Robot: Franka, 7 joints.
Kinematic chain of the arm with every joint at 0, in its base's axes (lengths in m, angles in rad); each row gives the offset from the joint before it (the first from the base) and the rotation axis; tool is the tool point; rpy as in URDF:
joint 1: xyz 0 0 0.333 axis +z
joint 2: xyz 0 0 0 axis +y
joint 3: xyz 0 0 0.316 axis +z
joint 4: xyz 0.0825 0 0 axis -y
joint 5: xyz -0.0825 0 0.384 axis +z
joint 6: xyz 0 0 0 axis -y
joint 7: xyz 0.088 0 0 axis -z
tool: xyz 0 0 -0.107 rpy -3.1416 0 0
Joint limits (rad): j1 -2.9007..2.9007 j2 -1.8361..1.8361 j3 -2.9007..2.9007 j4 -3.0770..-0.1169 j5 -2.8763..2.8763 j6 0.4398..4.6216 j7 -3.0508..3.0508
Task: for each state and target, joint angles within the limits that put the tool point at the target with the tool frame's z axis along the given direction. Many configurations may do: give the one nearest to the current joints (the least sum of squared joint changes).
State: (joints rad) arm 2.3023 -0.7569 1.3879 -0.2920 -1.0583 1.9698 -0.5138
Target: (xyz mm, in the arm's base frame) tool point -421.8 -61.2 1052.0 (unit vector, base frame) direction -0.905 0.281 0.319
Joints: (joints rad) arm 2.0753 0.0002 1.1614 -0.8946 -0.8868 2.6502 -0.5138
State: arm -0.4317 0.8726 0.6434 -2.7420 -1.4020 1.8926 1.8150
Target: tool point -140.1 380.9 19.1 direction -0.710 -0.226 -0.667
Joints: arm 0.2024 1.7928 0.9238 -2.3418 -1.4073 2.3576 1.8150
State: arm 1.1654 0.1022 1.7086 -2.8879 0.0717 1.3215 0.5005
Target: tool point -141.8 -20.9 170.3 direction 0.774 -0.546 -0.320
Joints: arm 1.0063 0.2286 1.8635 -3.0770 0.2595 1.8367 0.5005
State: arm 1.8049 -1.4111 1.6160 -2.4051 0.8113 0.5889 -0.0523
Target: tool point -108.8 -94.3 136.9 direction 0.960 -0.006 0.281
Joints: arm 1.9978 -1.3330 2.1985 -2.6418 0.6422 0.6604 -0.0523
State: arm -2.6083 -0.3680 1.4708 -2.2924 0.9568 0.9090 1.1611
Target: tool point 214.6 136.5 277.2 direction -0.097 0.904 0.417
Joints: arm -2.2250 0.3018 2.1843 -3.0606 1.5066 1.3611 1.1611
